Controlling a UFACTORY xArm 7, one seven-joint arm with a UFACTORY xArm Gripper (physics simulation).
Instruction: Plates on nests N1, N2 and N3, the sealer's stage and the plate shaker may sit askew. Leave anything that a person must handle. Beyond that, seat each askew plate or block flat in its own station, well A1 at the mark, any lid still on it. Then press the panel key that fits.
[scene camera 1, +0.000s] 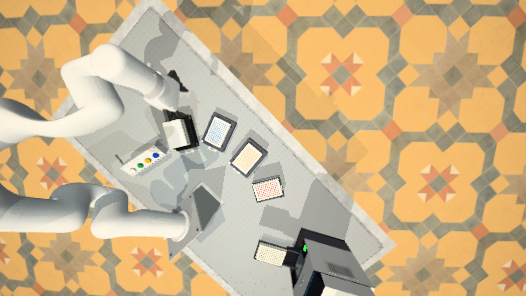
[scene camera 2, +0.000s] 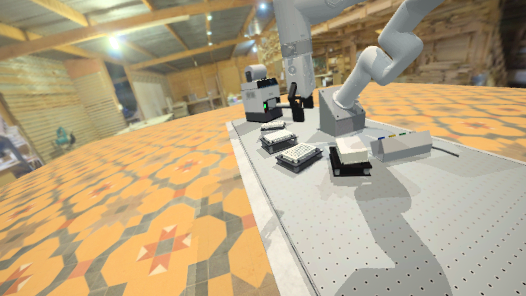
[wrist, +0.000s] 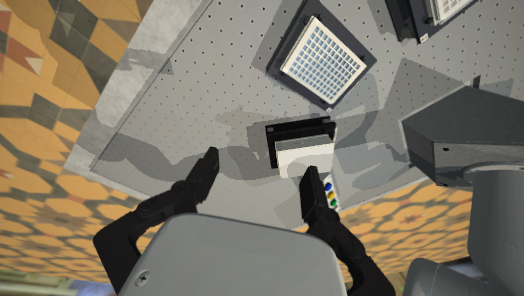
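A thick white block (scene camera 1: 175, 133) (scene camera 2: 351, 151) (wrist: 307, 157) sits tilted and offset on a black station (scene camera 1: 192, 136) (scene camera 2: 350, 170) (wrist: 300, 127). A blue-welled plate (scene camera 1: 218, 131) (scene camera 2: 302, 152) (wrist: 325, 65) lies on a dark nest (wrist: 274, 66). An orange-welled plate (scene camera 1: 248, 157) (scene camera 2: 278, 136) and a red-welled plate (scene camera 1: 268, 189) (scene camera 2: 273, 126) lie on nests farther along; their exact seating is unclear. A pale plate (scene camera 1: 270, 254) is at the sealer (scene camera 1: 330, 262) (scene camera 2: 261, 101). My gripper (wrist: 261, 166) is open and empty, above and beside the block; the arm hides much of it in scene camera 1.
The key panel (scene camera 1: 144, 160) (scene camera 2: 404, 146) (wrist: 331, 194), with blue, yellow, green and white keys, stands beyond the block and is partly hidden by a finger in the wrist view. A grey angular pedestal (scene camera 1: 202, 205) (scene camera 2: 342, 117) (wrist: 450, 125) carries a second arm section.
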